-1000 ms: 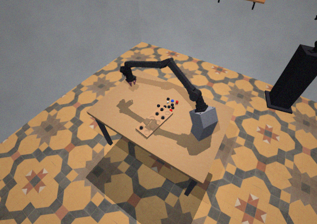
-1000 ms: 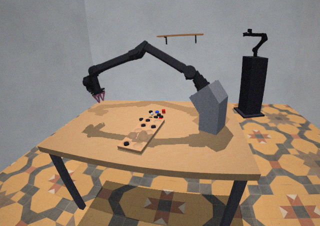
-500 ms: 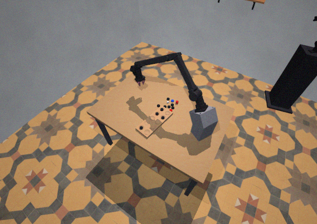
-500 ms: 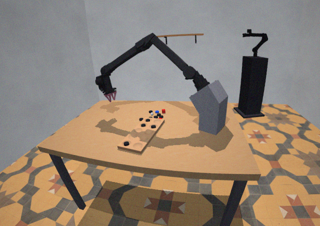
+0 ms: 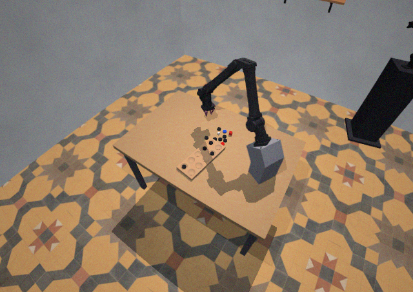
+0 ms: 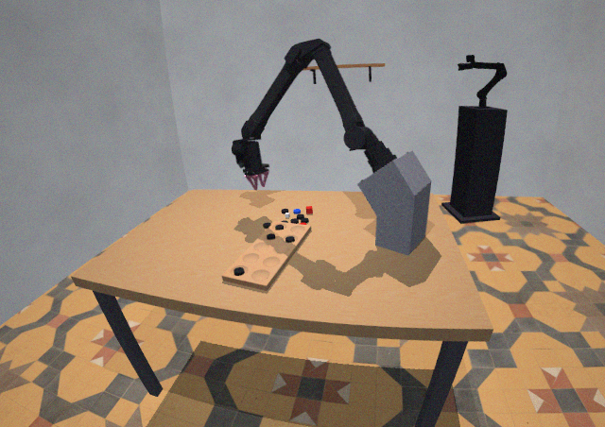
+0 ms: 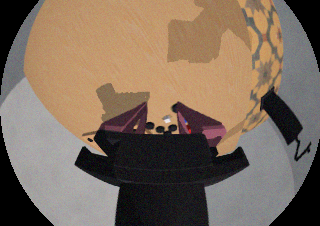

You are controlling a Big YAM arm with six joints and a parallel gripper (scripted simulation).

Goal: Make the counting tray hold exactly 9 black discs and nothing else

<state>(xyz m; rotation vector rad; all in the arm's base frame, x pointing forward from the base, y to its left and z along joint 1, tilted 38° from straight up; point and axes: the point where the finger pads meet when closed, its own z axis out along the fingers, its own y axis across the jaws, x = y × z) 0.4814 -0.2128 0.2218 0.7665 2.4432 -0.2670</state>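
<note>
The small white piece lies 120 mm behind my hand, 80 mm to the left of it and 110 mm below it. Round my hand: red disc (180 mm behind, 180 mm to the left, 110 mm below); then blue disc (160 mm behind, 40 mm to the left, 110 mm below); then red cube (210 mm behind, 50 mm to the left, 100 mm below).
</note>
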